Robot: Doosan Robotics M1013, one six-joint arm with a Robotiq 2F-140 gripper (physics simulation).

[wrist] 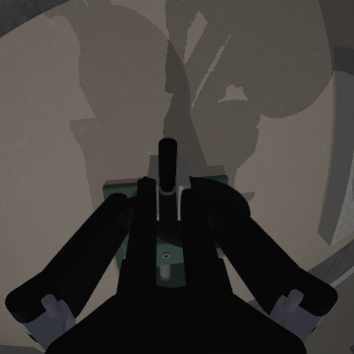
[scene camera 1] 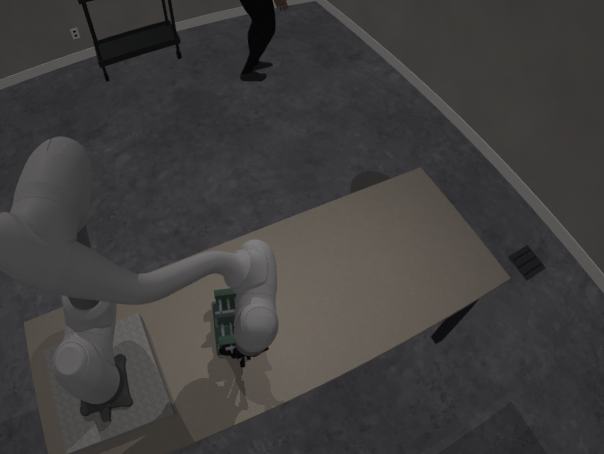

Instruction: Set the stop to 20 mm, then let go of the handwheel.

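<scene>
The green fixture stands on the table, with metal rods and a grey crosspiece inside its frame in the scene view. I cannot tell for certain which part is the stop, and no scale reading is legible. The dark handwheel is at the fixture's near end, partly hidden by my fingers. Its black handle sticks out beyond the fingertips. My gripper is shut on this handle, one finger on each side. In the scene view the arm's wrist covers most of the gripper.
The fixture stands on the beige table. The arm's base is on a light grey plate at the table's left end. A black cart and a person are on the floor beyond the table.
</scene>
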